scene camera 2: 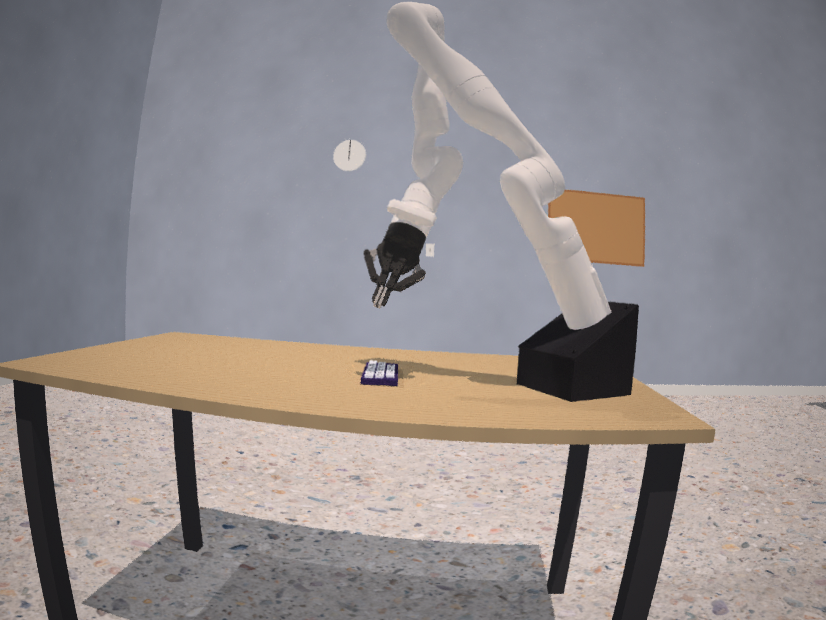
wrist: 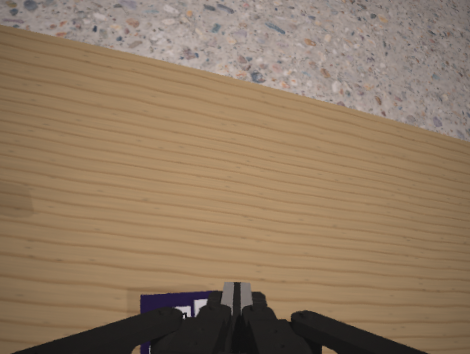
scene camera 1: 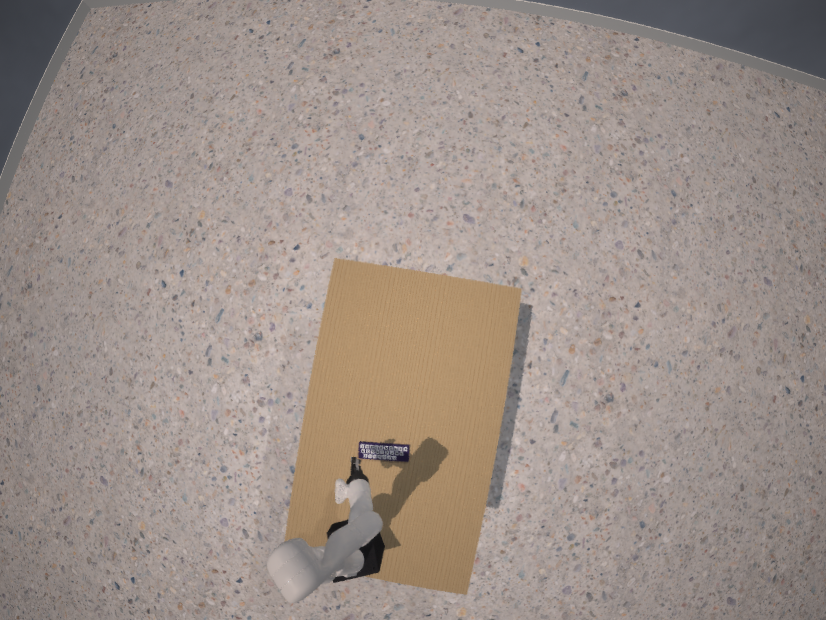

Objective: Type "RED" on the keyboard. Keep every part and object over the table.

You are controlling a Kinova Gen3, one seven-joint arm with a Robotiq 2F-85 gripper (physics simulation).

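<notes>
A dark blue keyboard with rows of white keys lies flat on the table. In the wrist view a corner of the keyboard shows at the bottom, with parts of a few white keys; the rest is cut off or hidden behind the fingers. My gripper is shut with nothing between the fingers. It hangs well above the table and clear of the keyboard, tilted. From above, its tips appear by the keyboard's left end. The letters on the keys are too small or hidden to read.
The wooden table carries the arm's black base near one end. A table edge crosses the upper part of the wrist view, with speckled floor beyond. The arm's shadow falls across the table beside the keyboard.
</notes>
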